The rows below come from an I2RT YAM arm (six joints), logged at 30 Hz.
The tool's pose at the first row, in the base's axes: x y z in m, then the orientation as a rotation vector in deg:
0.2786 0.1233 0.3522 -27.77 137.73 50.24
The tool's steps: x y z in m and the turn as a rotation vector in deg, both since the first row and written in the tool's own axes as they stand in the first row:
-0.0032 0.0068 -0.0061 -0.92 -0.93 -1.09
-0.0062 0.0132 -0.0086 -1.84 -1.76 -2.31
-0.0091 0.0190 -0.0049 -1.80 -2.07 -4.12
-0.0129 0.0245 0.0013 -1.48 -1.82 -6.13
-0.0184 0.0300 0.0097 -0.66 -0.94 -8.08
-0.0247 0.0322 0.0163 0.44 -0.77 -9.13
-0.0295 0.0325 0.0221 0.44 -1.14 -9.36
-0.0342 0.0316 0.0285 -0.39 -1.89 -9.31
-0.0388 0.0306 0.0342 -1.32 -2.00 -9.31
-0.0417 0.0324 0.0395 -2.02 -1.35 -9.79
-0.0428 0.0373 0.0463 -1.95 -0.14 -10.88
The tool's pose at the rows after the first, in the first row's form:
0.2756 0.1246 0.3613 -28.87 136.10 50.94
0.2740 0.1280 0.3678 -30.16 134.49 51.57
0.2747 0.1351 0.3699 -32.03 133.40 50.74
0.2773 0.1438 0.3708 -34.32 132.78 49.46
0.2819 0.1543 0.3712 -36.70 132.87 47.55
0.2882 0.1612 0.3717 -37.54 132.85 45.73
0.2939 0.1661 0.3709 -37.58 132.41 45.65
0.3004 0.1704 0.3691 -37.41 131.51 46.72
0.3066 0.1742 0.3676 -37.70 131.11 47.85
0.3099 0.1795 0.3668 -38.87 131.19 48.45
0.3108 0.1878 0.3654 -40.76 131.70 47.81

